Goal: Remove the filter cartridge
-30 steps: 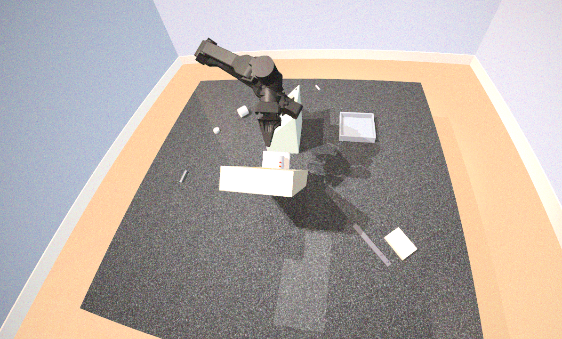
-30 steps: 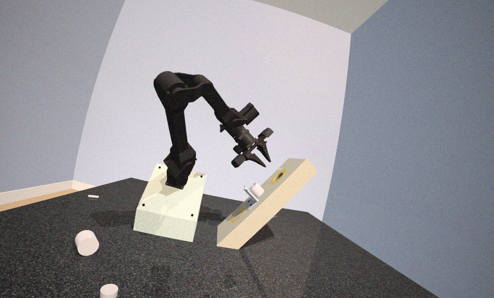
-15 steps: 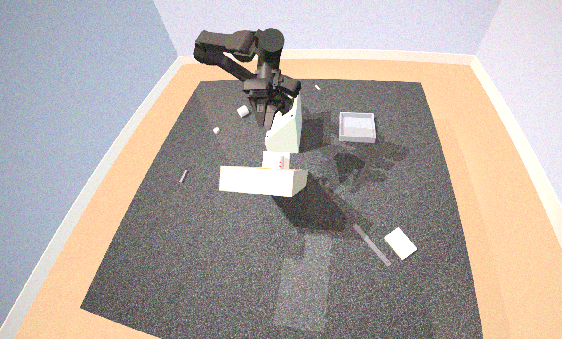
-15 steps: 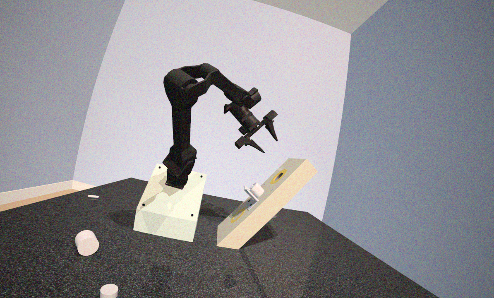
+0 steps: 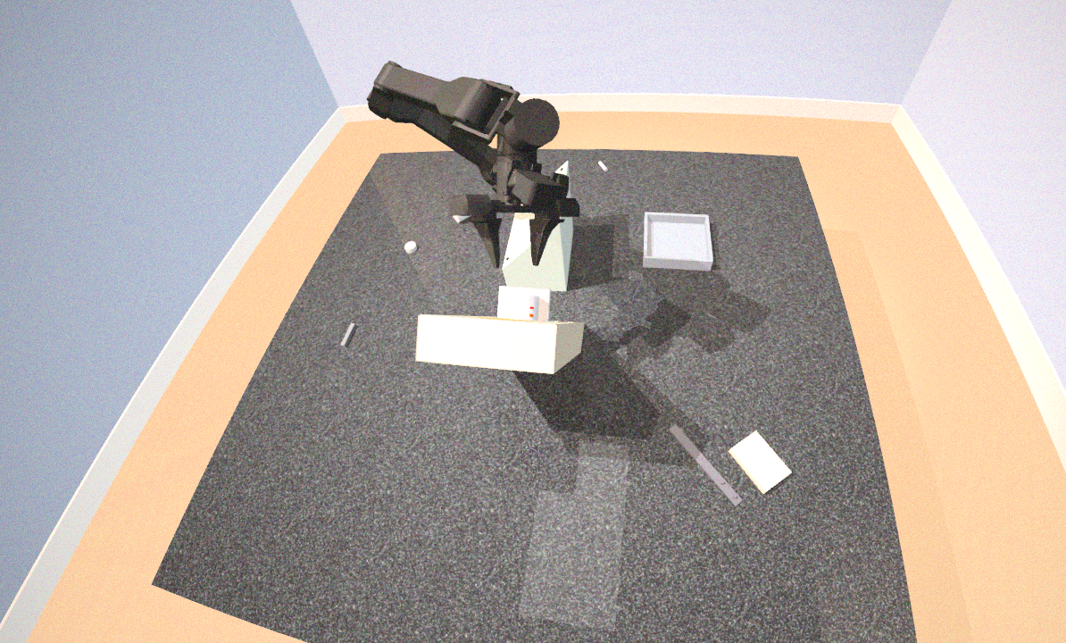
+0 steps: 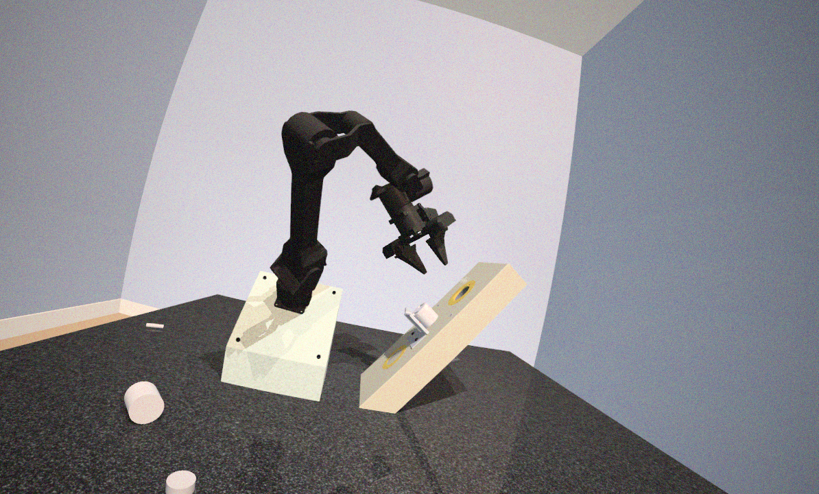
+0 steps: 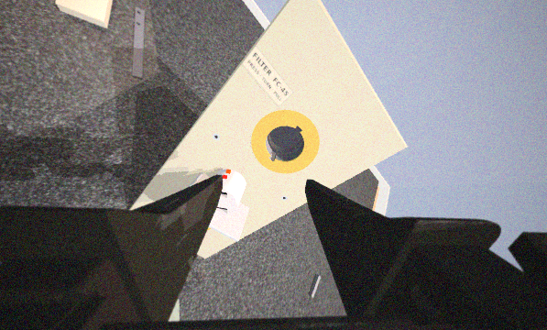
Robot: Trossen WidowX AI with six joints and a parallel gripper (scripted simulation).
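The bracket lies 20 mm behind my gripper tip, 10 mm to the right of it and 140 mm below it. Also, from my gripper tip: service panel (40 mm ahead, 10 mm to the right, 120 mm below).
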